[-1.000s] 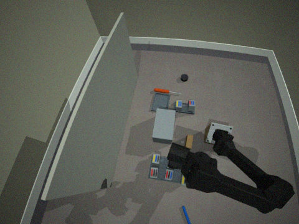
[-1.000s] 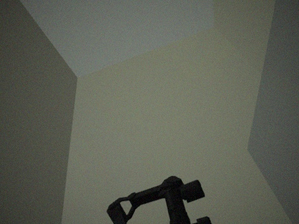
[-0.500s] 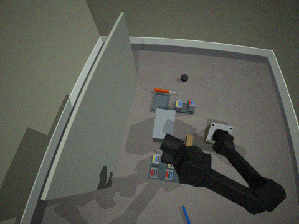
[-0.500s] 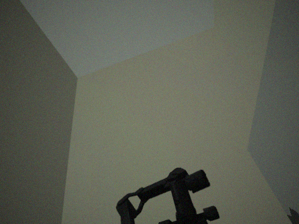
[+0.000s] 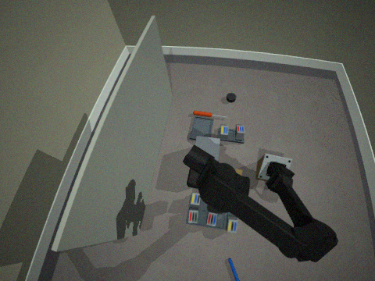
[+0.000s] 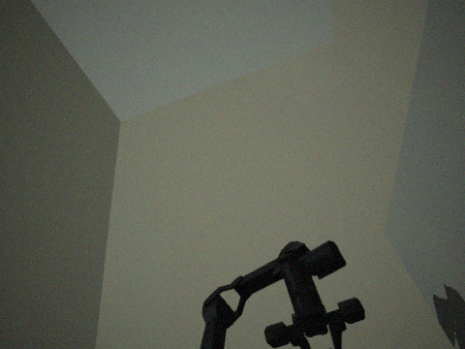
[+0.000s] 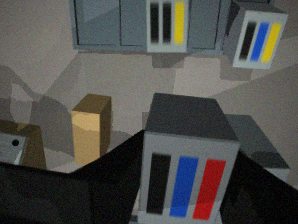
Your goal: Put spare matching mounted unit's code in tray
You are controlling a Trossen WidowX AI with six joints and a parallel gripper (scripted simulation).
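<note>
The grey tray lies 120 mm ahead of my gripper tip, 290 mm to the right of it and 140 mm below it. Round my gripper tip: tan block: 80 mm behind, 70 mm to the right, 110 mm below; then blue stick: 160 mm behind, 290 mm to the left, 130 mm below; then grey box: 60 mm ahead, 110 mm to the right, 90 mm below.
</note>
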